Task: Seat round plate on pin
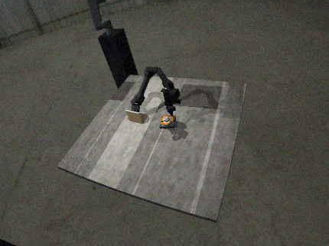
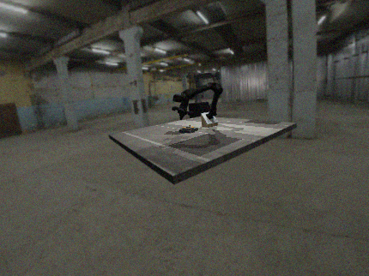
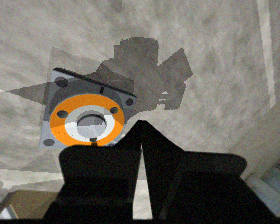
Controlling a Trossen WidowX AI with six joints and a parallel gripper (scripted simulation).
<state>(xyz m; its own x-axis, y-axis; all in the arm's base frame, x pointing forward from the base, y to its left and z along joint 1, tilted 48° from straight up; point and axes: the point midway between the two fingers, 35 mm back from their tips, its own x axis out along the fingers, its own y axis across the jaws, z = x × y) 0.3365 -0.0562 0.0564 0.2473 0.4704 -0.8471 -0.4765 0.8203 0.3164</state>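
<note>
Now: gripper tip 8 cm past the round plate and 7 cm above it. Also, from my gripper tip: base 6 cm behind, 2 cm to the left, 8 cm below.
</note>
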